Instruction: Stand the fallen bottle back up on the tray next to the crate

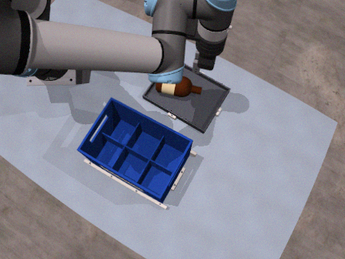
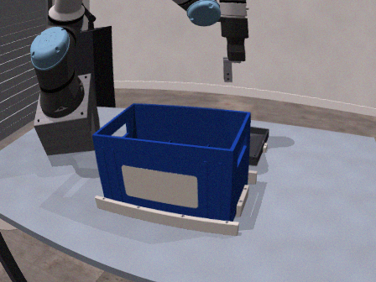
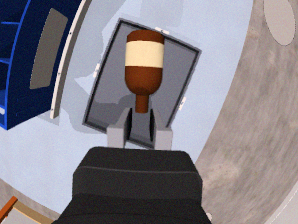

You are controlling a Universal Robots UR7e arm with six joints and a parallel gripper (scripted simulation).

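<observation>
Right now the bottle is 160 mm below my hand, 50 mm behind it and 20 mm to the right of it. The rest, counted from my hand: dark tray (190 mm below, 20 mm behind, 10 mm to the right); then blue crate (300 mm to the right, 120 mm below, 20 mm behind).
</observation>
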